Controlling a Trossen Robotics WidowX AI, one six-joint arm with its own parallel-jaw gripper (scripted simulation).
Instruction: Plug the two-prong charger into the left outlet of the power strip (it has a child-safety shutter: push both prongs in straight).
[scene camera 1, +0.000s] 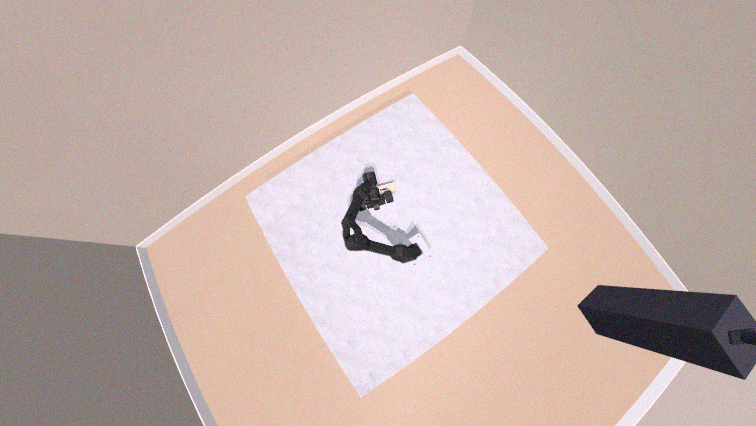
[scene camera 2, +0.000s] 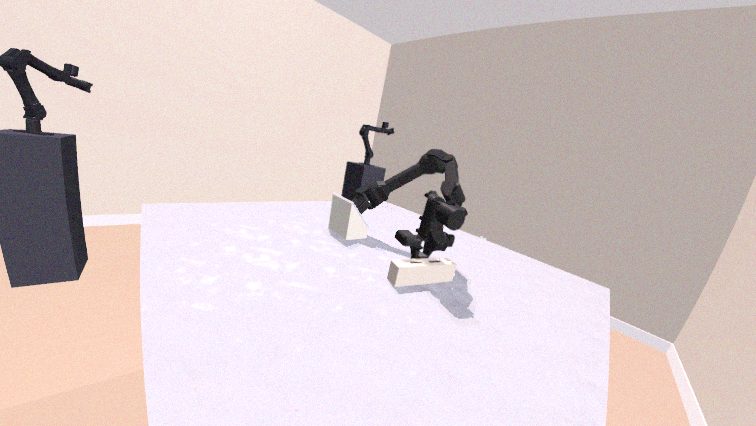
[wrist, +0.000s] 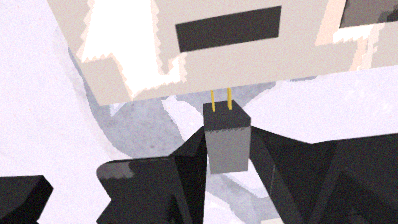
Labels:
The gripper (scene camera 2: 418, 263) holds a grey two-prong charger (wrist: 227, 126).

